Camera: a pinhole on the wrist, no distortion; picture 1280 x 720 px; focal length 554.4 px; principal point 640.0 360.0 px. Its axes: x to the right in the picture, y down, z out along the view. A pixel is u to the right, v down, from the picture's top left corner.
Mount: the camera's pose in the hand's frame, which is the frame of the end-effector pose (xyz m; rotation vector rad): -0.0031 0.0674 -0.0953 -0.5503 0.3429 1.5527
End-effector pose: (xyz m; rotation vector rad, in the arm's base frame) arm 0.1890 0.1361 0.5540 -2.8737 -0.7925 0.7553
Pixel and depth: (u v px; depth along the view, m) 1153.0 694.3 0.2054
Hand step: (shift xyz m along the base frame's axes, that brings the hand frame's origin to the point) 0.0589 -0.3577 0.0404
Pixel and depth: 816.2 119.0 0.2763
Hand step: 0.1490 -0.2237 -0.1807
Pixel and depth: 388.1 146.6 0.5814
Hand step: -0.0824 -0.1135 -0.5833
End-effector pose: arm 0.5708 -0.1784 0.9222 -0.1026 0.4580 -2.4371
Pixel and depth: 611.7 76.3 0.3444
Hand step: 0.0883 -0.3246 0.1161
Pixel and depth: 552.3 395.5 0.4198
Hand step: 0.2587 -0.2036 0.1911
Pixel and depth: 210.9 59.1 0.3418
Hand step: -0.0163 -0.2164 0.3122
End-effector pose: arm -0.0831 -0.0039 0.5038 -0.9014 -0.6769 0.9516
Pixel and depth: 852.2 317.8 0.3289
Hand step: -0.2385 0.1204 -0.2554
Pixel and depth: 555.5 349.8 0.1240
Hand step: -0.0685 0.0244 -0.0962
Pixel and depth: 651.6 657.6 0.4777
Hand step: -0.4793 -0.1060 -0.1807
